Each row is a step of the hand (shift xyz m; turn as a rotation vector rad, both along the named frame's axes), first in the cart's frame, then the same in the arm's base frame.
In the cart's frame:
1: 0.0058 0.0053 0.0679 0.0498 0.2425 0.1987
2: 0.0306 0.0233 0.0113 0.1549 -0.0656 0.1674
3: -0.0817 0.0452 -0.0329 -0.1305 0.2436 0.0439
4: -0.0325 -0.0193 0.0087 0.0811 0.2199 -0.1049
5: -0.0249 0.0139 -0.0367 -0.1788 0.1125 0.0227
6: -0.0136 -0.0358 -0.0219 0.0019 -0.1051 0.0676
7: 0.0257 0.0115 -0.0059 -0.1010 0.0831 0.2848
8: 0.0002 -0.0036 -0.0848 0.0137 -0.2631 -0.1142
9: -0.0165 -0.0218 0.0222 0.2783 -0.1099 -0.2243
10: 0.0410 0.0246 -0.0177 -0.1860 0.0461 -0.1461
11: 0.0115 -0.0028 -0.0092 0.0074 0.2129 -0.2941
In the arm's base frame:
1: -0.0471 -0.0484 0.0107 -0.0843 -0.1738 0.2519
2: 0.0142 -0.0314 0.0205 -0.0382 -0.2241 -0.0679
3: -0.0204 0.0822 0.0513 -0.0811 0.0637 0.2601
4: -0.0300 0.0198 -0.0145 0.1628 -0.0013 0.1986
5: 0.0141 0.0422 0.0134 -0.1145 0.1184 0.1342
6: 0.0028 0.0256 -0.0358 -0.0653 -0.0417 -0.0981
7: 0.0224 -0.0162 0.0078 -0.2684 -0.1091 0.1196
8: 0.0640 0.0546 -0.0112 0.0575 0.0715 -0.2721
9: -0.0305 -0.0010 -0.0176 0.3311 -0.0645 -0.1614
10: 0.0430 -0.0207 0.0179 -0.0005 0.2348 0.0542
11: 0.0139 -0.0028 -0.0049 0.2587 0.1772 0.1833

